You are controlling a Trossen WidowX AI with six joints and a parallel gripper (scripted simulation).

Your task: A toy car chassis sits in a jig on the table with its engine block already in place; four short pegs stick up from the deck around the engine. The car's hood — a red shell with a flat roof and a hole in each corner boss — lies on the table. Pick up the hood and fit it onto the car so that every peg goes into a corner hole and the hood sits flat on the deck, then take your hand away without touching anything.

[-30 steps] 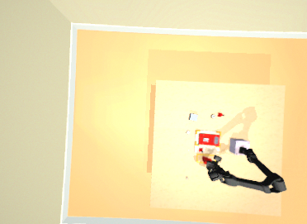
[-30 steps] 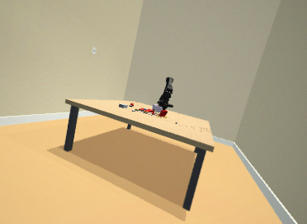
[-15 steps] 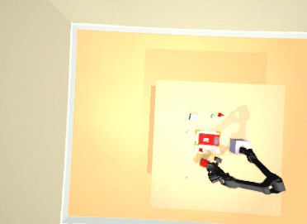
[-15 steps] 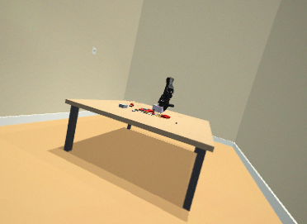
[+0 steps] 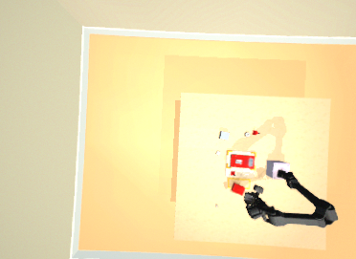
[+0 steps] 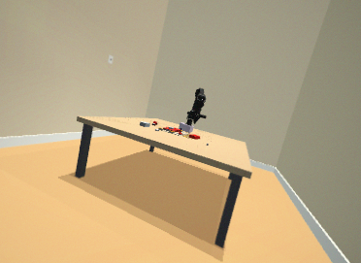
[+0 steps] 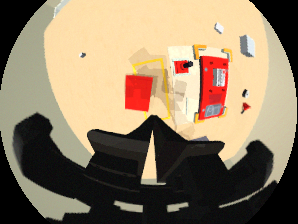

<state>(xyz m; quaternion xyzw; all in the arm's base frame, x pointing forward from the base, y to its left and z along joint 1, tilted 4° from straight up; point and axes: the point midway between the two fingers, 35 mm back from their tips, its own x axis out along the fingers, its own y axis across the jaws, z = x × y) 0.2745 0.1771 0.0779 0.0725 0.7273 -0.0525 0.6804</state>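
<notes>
Right now the red hood is 11 cm below my gripper tip, 4 cm to the left of it and 1 cm ahead of it.
</notes>
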